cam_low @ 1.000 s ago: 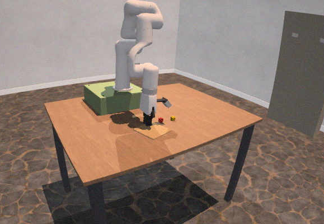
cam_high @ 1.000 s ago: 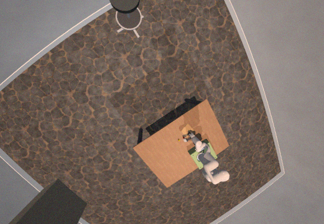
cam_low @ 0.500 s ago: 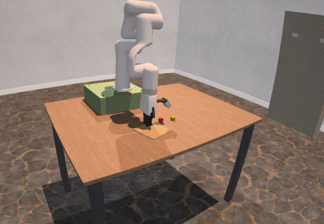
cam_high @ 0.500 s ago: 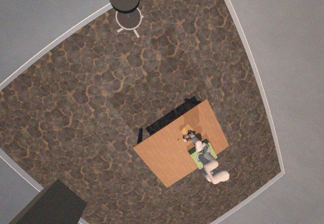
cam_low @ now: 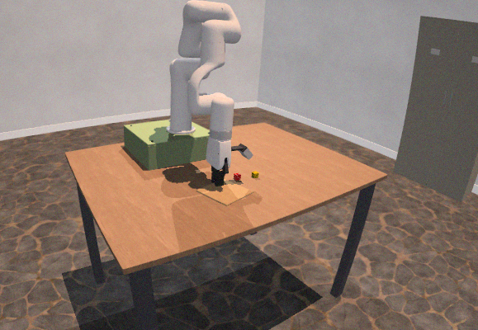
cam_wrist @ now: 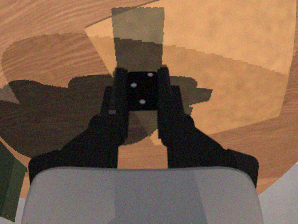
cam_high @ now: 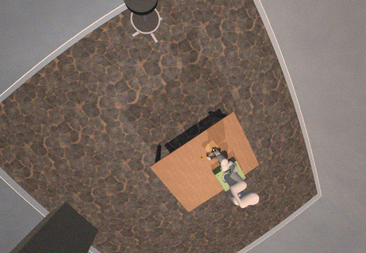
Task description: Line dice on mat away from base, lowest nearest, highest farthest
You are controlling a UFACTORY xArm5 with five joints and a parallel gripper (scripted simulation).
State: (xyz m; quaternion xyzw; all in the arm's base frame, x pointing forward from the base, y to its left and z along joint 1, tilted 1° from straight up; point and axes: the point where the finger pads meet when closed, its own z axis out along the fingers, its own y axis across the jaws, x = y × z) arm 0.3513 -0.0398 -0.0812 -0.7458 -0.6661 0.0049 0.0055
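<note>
My hand is 1 cm above the black die. Round my hand: red die 9 cm to the left, 2 cm below, 1 cm behind; yellow die 17 cm to the left, 2 cm below, 1 cm ahead; tan mat 5 cm ahead, 2 cm below, 1 cm to the right.
</note>
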